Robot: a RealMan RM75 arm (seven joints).
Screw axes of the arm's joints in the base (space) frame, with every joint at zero. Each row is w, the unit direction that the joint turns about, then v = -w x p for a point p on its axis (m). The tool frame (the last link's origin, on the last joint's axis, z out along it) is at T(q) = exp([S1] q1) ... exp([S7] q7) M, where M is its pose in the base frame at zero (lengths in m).
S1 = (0, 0, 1, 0, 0, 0)
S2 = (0, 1, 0, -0.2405, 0, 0)
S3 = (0, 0, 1, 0, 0, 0)
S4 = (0, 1, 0, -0.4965, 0, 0)
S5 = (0, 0, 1, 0, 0, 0)
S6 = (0, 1, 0, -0.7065, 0, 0)
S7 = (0, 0, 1, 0, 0, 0)
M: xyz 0 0 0.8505 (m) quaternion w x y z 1 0 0 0
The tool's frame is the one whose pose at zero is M.
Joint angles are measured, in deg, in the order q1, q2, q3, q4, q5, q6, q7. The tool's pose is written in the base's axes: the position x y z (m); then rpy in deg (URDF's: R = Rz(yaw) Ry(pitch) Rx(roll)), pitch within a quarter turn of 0, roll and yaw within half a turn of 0. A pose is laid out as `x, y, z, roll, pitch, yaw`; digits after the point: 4 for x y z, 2 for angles.
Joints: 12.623 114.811 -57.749 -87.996 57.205 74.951 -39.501
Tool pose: 0.2552, 0.3331, 0.1266, -147.11, 29.68, -46.14
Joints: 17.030 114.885 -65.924 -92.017 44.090 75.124 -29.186
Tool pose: 0.2282, 0.3502, 0.1068, -142.83, 21.56, -46.58
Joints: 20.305 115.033 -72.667 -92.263 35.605 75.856 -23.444
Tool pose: 0.2134, 0.3587, 0.0853, -140.30, 14.98, -46.89
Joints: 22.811 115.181 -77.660 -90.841 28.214 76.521 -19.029
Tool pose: 0.2103, 0.3638, 0.0695, -137.10, 9.72, -48.22
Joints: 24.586 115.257 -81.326 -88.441 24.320 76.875 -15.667
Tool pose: 0.2109, 0.3660, 0.0549, -135.77, 6.37, -50.10
